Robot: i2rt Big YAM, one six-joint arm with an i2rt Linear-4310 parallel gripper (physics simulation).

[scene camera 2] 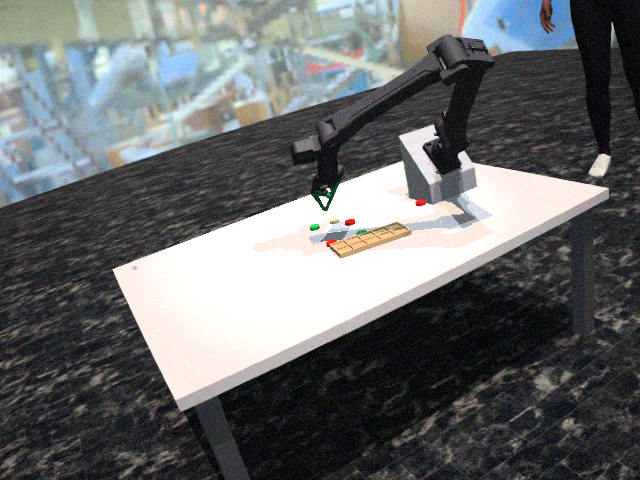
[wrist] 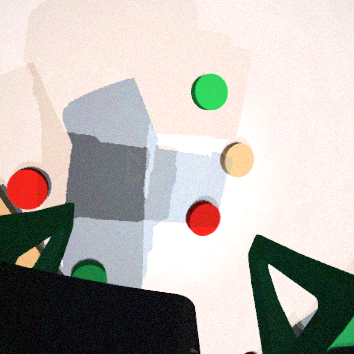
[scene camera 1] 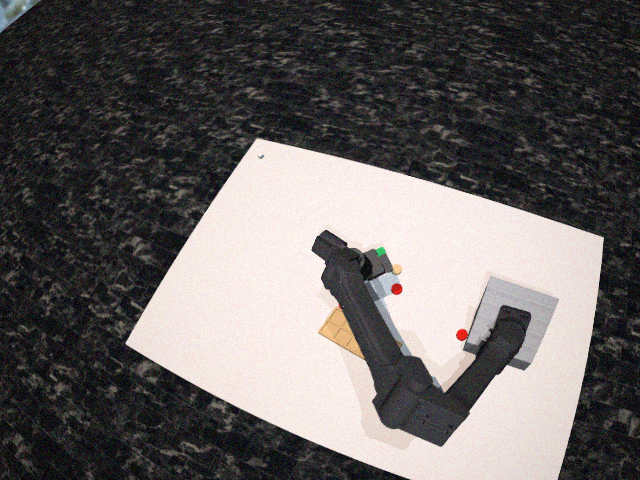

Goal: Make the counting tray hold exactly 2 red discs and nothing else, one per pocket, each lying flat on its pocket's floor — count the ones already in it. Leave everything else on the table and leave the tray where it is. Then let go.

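My gripper [scene camera 2: 324, 207] [wrist: 165, 230] is open and empty, above the table near the discs. A red disc [scene camera 1: 396, 288] [scene camera 2: 349, 222] [wrist: 203, 218] lies flat beneath it, towards the right finger in the wrist view. A second red disc [scene camera 2: 331, 242] [wrist: 27, 188] lies on the table close to the tray's end. A third red disc [scene camera 1: 461, 334] [scene camera 2: 420, 202] lies beside the robot's base. The wooden counting tray [scene camera 1: 336, 321] [scene camera 2: 341, 254] has two rows of pockets; no disc shows in the pockets I can see. The arm hides part of it in scene camera 1.
A tan disc [scene camera 1: 396, 269] [scene camera 2: 334, 221] [wrist: 237, 160] and a green disc [scene camera 2: 314, 227] [wrist: 210, 92] lie beyond the nearest red one. Another green disc [scene camera 2: 361, 231] [wrist: 89, 273] lies beside the tray's long side. The grey base block [scene camera 1: 540, 315] [scene camera 2: 413, 155] bears the arm.
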